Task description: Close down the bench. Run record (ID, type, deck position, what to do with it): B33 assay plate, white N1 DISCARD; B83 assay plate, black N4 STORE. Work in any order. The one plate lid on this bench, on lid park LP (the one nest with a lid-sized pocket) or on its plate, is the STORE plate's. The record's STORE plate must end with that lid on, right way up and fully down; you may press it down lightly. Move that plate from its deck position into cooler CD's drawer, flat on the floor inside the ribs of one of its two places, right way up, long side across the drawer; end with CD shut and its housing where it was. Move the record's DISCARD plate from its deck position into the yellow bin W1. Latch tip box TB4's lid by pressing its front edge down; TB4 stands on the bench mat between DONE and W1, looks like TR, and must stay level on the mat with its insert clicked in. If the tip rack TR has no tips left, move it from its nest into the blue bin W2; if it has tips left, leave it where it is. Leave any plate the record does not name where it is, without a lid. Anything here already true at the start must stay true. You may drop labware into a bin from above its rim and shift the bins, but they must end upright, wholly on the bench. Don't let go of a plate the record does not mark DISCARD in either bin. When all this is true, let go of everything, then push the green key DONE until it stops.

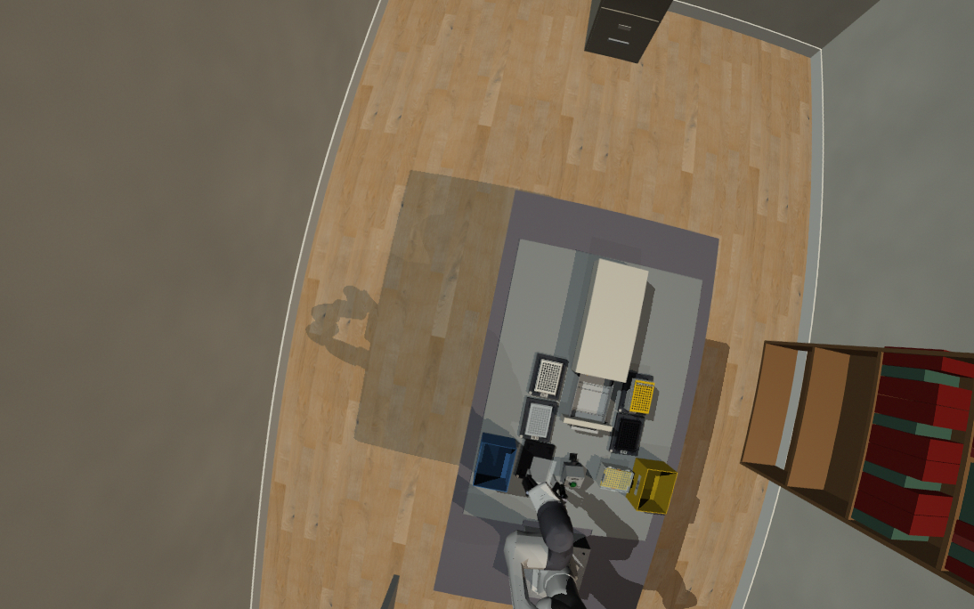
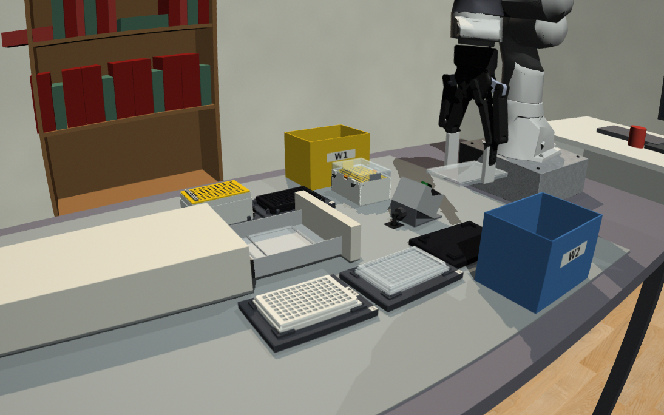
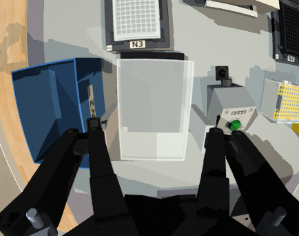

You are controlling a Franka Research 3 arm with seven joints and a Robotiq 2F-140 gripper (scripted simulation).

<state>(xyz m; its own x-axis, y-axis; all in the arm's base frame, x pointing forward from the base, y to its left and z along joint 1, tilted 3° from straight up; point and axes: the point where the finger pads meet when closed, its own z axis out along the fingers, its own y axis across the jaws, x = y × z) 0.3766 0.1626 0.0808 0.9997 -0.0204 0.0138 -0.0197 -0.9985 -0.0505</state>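
The black plate lies 340 mm to the right of my hand, 180 mm ahead of it and 150 mm below it. From my hand the other things lie so: blue bin W2: 170 mm to the left, 130 mm below, 20 mm behind; clear plate lid: 20 mm below; black lid park: 160 mm below.
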